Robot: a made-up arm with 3 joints. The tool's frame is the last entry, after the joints. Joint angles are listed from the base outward. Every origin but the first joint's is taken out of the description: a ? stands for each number. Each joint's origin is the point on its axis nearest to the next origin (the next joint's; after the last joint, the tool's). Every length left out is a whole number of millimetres.
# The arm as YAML. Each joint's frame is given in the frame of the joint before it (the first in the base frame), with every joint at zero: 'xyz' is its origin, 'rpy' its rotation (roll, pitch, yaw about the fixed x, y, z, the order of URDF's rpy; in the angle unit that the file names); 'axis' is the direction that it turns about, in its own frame. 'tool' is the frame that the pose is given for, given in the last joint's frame.
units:
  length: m
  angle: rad
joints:
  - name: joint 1
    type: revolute
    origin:
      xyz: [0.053, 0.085, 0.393]
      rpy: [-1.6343, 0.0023, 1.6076]
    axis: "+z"
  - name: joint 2
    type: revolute
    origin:
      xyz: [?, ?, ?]
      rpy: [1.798, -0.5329, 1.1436]
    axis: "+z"
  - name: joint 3
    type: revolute
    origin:
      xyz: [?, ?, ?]
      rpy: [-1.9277, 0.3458, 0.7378]
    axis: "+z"
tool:
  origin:
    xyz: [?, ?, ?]
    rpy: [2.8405, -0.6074, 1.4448]
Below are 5 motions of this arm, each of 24 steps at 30 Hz.
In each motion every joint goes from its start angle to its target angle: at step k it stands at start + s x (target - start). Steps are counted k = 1, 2, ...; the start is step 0. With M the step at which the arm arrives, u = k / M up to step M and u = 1 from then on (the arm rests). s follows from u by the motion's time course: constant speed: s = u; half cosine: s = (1 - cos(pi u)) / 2; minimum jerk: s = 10 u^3 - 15 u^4 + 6 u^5.
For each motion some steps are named. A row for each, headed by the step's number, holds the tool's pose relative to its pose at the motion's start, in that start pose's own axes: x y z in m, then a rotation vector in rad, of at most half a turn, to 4 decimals.
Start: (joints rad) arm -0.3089 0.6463 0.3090
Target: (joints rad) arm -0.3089 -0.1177 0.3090
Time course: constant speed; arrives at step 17
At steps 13, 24:
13: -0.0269 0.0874 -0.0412 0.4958 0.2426 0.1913
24: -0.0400 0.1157 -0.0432 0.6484 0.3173 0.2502

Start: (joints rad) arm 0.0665 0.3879 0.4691
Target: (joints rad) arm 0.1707 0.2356 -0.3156
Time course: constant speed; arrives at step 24
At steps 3, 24:
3: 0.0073 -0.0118 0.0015 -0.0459 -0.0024 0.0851
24: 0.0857 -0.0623 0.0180 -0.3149 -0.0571 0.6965

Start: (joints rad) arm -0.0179 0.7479 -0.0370
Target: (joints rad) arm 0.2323 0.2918 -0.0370
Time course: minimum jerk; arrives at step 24
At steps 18, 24:
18: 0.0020 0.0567 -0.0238 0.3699 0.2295 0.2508
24: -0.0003 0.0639 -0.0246 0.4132 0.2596 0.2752

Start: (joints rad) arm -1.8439 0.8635 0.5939
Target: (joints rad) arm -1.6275 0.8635 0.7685
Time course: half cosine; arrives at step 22
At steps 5, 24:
5: -0.0007 0.0016 0.0028 -0.0024 0.0231 -0.0038
24: -0.0045 0.0141 0.0237 -0.0307 0.1855 -0.0396

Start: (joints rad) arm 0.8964 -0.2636 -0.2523
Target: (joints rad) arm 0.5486 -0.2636 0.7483
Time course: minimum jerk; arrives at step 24
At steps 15, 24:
15: 0.0020 0.1014 -0.0151 0.4026 -0.0720 -0.5065
24: 0.0164 0.1393 -0.0090 0.5880 -0.0964 -0.6692

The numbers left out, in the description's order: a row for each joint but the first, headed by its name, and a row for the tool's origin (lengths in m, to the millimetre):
joint 2: 0.037 0.079 0.0
joint 3: -0.122 -0.022 0.0
tool: -0.116 -0.117 0.0

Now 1 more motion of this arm.
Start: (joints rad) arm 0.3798 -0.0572 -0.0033
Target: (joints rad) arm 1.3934 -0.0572 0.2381
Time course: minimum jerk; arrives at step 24
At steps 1, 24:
1: -0.0001 0.0000 0.0001 0.0001 0.0007 -0.0001
24: -0.0565 0.0365 0.1484 0.0873 1.0727 -0.2299

